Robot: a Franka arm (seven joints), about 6 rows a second.
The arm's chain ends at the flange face. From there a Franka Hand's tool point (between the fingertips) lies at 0.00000 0.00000 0.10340 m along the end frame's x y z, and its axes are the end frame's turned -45 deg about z.
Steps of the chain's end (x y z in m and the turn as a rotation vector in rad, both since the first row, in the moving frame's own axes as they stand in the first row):
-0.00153, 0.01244, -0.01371, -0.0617, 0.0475, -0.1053
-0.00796, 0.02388, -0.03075, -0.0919, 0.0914, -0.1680
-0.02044, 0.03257, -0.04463, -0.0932, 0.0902, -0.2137
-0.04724, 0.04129, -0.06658, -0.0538, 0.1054, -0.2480
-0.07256, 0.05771, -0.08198, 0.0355, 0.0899, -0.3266
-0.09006, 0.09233, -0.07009, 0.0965, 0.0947, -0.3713
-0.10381, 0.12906, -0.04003, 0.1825, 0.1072, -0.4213
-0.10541, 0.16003, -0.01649, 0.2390, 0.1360, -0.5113
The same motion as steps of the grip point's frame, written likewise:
-0.01049, 0.01573, -0.01402, -0.0772, -0.0100, -0.1053
-0.02143, 0.02456, -0.03162, -0.1296, -0.0004, -0.1680
-0.03628, 0.02187, -0.04550, -0.1297, -0.0021, -0.2137
-0.05744, 0.00682, -0.06730, -0.1126, 0.0365, -0.2480
-0.08248, -0.00808, -0.08246, -0.0385, 0.0887, -0.3266
-0.11537, -0.00108, -0.07102, 0.0013, 0.1352, -0.3713
-0.14540, 0.00817, -0.04230, 0.0532, 0.2048, -0.4213
-0.16366, 0.02469, -0.02029, 0.0728, 0.2652, -0.5113

